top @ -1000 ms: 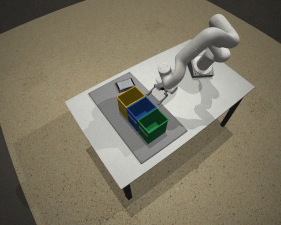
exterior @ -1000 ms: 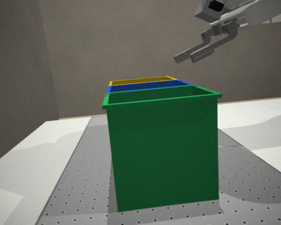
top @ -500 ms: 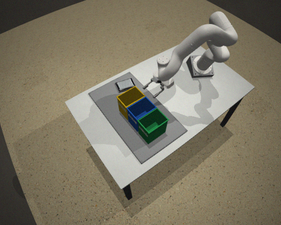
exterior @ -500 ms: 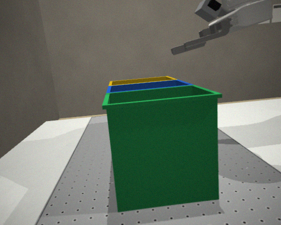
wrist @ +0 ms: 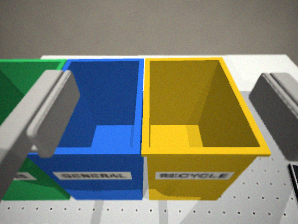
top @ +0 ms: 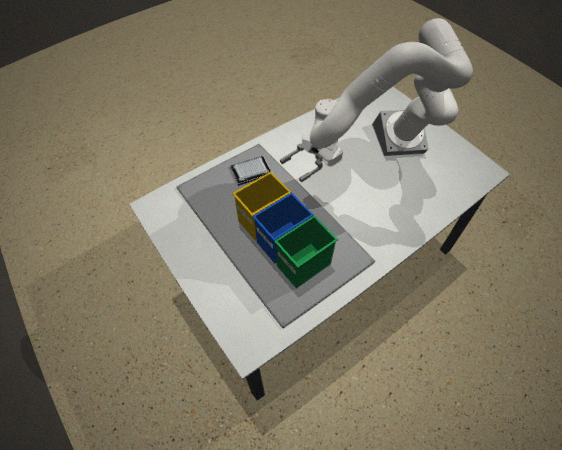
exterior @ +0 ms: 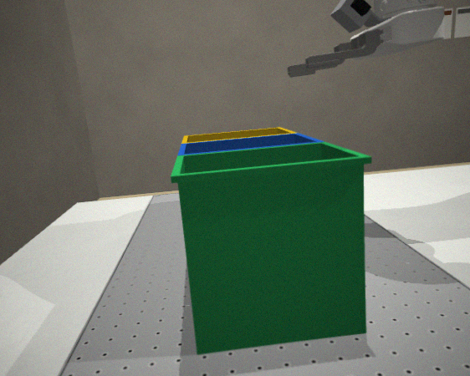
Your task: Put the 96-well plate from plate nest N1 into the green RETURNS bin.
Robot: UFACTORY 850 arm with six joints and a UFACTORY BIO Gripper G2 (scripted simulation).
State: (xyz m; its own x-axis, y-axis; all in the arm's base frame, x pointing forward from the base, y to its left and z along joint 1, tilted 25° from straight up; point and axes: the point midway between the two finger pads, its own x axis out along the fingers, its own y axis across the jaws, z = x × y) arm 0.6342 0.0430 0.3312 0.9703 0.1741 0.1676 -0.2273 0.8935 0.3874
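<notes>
The clear 96-well plate is 70 mm ahead of my hand, 290 mm to the right of it and 260 mm below it. From my hand the other things lie so: yellow bin 130 mm ahead, 20 mm to the right, 190 mm below; green bin 70 mm ahead, 240 mm to the left, 190 mm below; blue bin 100 mm ahead, 110 mm to the left, 190 mm below.
</notes>
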